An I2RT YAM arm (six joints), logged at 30 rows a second.
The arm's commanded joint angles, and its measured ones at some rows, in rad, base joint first. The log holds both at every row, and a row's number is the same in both.
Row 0, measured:
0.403 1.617 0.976 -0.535 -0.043 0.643
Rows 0 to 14, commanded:
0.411 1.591 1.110 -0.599 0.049 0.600
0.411 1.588 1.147 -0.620 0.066 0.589
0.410 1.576 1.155 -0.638 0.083 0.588
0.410 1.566 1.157 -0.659 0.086 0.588
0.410 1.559 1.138 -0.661 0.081 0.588
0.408 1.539 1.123 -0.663 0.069 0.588
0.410 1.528 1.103 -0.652 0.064 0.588
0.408 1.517 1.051 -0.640 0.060 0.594
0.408 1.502 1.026 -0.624 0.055 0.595
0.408 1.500 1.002 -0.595 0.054 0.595
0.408 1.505 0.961 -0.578 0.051 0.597
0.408 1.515 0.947 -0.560 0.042 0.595
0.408 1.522 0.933 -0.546 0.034 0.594
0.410 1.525 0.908 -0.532 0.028 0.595
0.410 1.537 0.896 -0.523 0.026 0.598
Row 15, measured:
0.404 1.524 0.937 -0.566 0.014 0.606
